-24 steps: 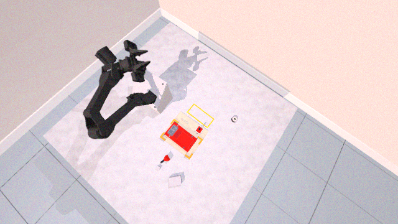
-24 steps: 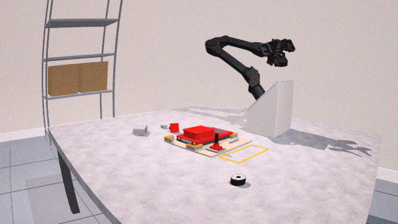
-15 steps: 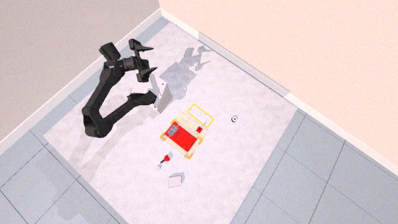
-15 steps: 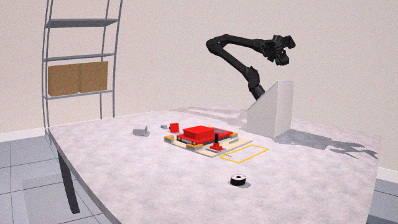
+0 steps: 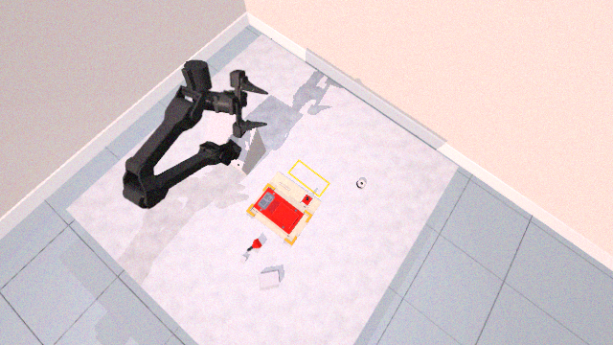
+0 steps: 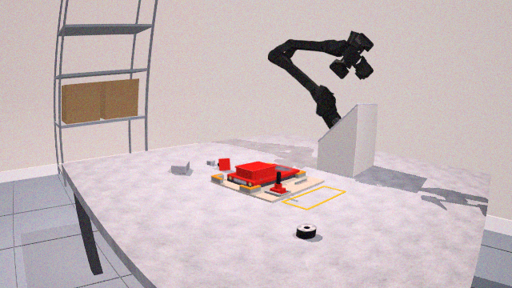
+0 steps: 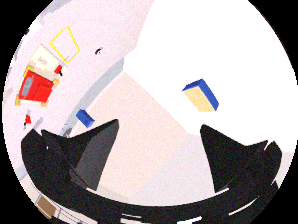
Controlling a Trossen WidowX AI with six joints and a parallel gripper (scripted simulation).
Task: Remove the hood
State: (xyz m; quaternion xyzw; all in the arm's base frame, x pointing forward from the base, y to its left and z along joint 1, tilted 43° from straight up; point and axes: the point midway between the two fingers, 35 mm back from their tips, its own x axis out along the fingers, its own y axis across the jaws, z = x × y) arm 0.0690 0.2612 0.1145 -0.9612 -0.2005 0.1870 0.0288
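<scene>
My gripper tip is 360 mm above the red hood, 210 mm short of it and 200 mm to the left of it. From my gripper tip the other things lie so: black ring: 390 mm below, 390 mm ahead, 140 mm to the left.
</scene>
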